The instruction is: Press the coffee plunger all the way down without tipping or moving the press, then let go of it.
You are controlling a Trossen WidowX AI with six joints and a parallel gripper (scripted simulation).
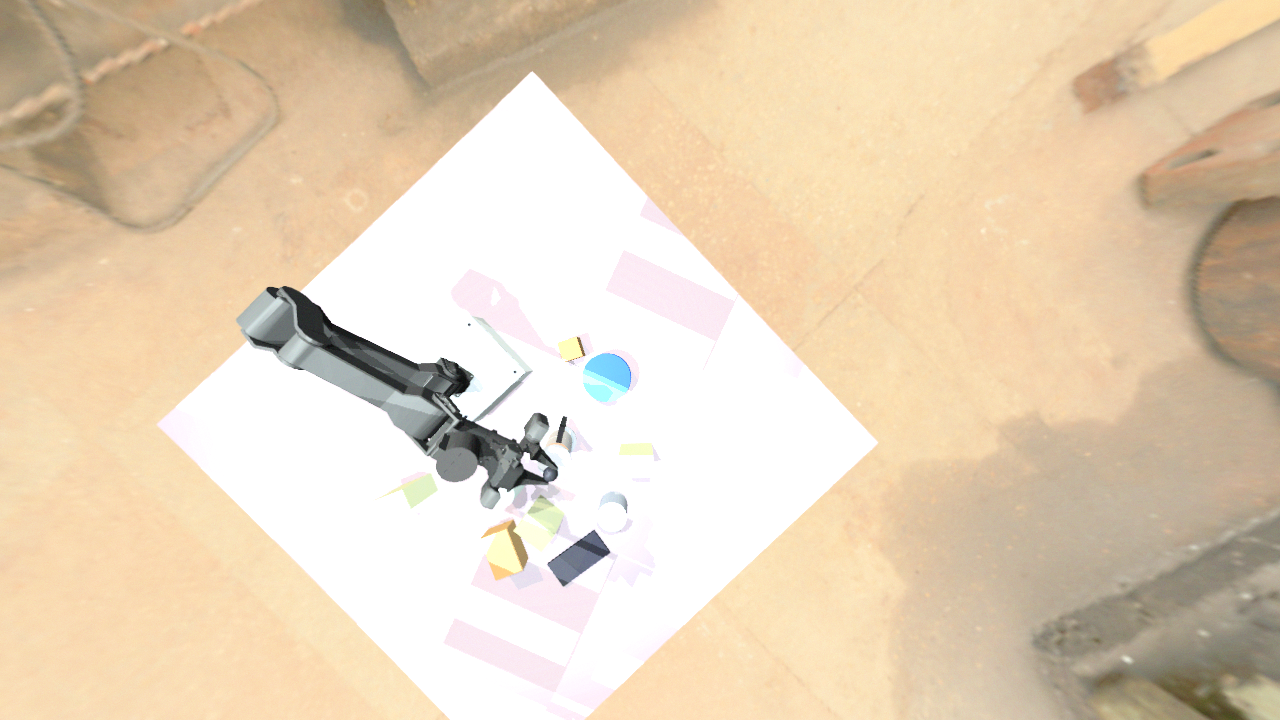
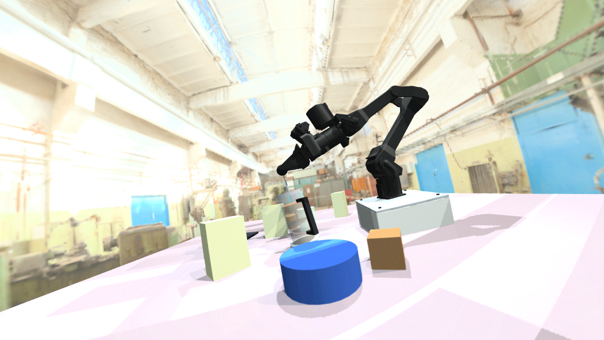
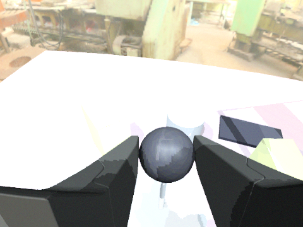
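The coffee press is 100 mm below my gripper tip, 30 mm behind it and 10 mm to the left of it. The rest, counted from my gripper tip: white cylinder (180 mm below, 170 mm ahead, 60 mm to the right); then blue cylinder (200 mm to the left, 190 mm below, 30 mm behind); then brown cube (210 mm to the left, 190 mm below, 150 mm behind).
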